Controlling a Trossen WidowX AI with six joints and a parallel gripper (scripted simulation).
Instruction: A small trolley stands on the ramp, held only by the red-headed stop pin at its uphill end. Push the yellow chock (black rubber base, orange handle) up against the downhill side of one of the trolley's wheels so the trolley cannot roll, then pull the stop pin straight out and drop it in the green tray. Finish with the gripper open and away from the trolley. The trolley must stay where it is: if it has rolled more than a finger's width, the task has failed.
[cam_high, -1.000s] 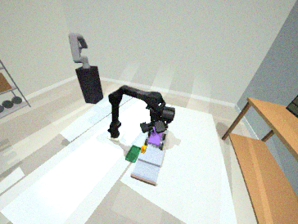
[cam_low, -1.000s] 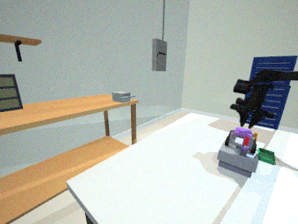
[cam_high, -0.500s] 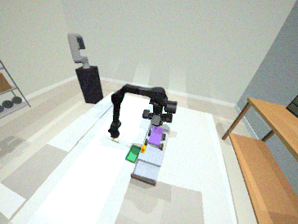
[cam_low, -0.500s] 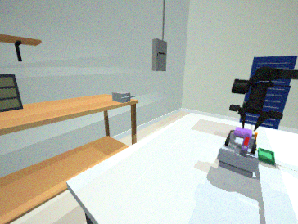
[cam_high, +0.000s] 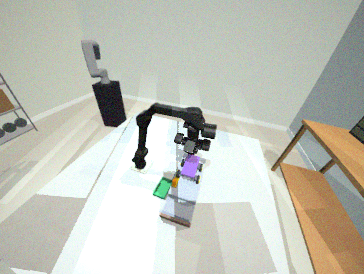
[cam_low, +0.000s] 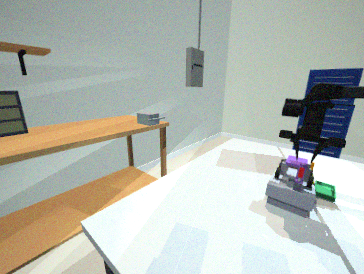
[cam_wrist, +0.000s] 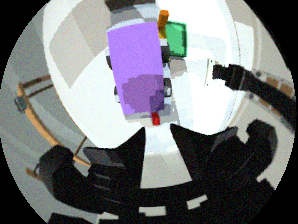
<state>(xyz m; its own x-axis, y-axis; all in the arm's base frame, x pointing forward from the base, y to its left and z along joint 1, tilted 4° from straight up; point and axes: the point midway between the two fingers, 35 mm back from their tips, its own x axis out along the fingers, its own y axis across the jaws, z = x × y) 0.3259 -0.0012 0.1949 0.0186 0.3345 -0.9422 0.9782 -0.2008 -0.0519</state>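
Right now the red-headed stop pin is 6 cm below my gripper tip and 2 cm to the left of it. From my gripper tip the other things lie so: chock 15 cm to the right, 10 cm below, 7 cm behind; then grey ramp 14 cm below, 9 cm to the right; then purple-topped trolley 8 cm to the right, 8 cm below.
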